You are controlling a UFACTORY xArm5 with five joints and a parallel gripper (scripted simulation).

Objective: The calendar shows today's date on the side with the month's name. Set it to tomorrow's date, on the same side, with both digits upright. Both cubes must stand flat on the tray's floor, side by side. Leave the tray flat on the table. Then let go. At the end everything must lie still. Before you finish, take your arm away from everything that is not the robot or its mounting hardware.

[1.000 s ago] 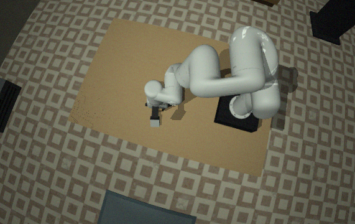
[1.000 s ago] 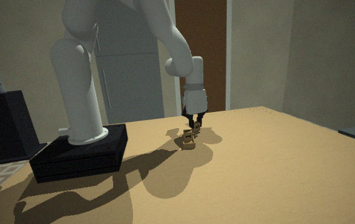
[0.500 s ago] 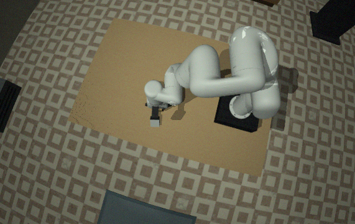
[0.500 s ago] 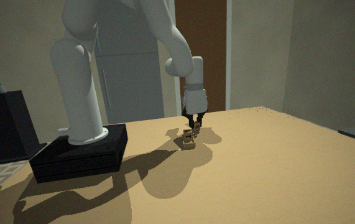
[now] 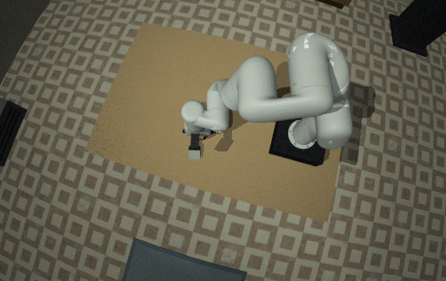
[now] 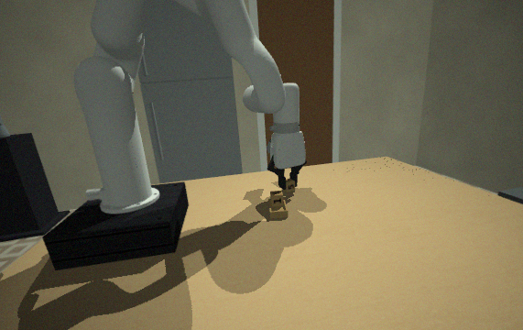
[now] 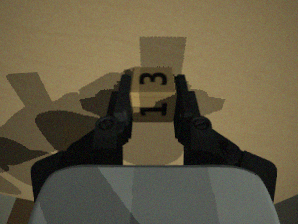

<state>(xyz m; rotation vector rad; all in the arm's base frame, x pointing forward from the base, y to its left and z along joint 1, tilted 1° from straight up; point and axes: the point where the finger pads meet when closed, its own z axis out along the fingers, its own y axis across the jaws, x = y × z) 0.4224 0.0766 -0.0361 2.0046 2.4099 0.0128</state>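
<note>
Now: hand 10 mm above the wooden date cube. Also, from my hand: wooden calendar tray (120 mm to the right, 70 mm behind, 20 mm below).
</note>
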